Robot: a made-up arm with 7 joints.
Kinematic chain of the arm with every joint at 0, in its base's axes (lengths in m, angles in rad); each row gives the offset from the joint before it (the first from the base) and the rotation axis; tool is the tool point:
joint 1: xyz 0 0 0.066 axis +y
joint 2: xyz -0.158 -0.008 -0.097 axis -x
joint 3: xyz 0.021 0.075 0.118 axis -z
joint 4: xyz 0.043 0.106 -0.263 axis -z
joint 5: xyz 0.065 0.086 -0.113 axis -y
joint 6: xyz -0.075 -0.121 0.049 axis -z
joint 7: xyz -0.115 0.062 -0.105 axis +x
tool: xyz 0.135 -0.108 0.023
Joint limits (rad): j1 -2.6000..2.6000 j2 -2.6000..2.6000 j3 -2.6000..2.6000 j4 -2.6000..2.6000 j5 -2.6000..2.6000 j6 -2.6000..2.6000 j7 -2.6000..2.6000
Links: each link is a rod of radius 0.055 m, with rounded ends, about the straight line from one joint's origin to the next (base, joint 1, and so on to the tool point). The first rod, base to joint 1, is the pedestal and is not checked.
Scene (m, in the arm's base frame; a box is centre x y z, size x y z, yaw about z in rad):
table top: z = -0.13
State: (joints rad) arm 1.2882 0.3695 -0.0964 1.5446 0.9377 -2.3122 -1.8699
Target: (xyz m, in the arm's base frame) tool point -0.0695 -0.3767 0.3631
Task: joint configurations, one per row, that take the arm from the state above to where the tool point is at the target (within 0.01 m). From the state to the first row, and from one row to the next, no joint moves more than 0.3 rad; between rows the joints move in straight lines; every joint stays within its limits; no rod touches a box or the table.
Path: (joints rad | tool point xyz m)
1: 1.4166 0.6165 -0.1871 1.4207 0.9420 -2.3698 -1.8890 | -0.5567 -0.0476 0.2186
2: 1.5451 0.8635 -0.2778 1.2968 0.9462 -2.4273 -1.9081 | -0.4857 -0.1708 0.3076
3: 1.6735 1.1105 -0.3685 1.1729 0.9505 -2.4849 -1.9272 | -0.3678 -0.2729 0.3683
4: 1.8020 1.3575 -0.4592 1.0490 0.9547 -2.5424 -1.9463 | -0.2213 -0.3434 0.3881
5: 1.9304 1.6045 -0.5498 0.9251 0.9590 -2.6000 -1.9654 | -0.0695 -0.3767 0.3631

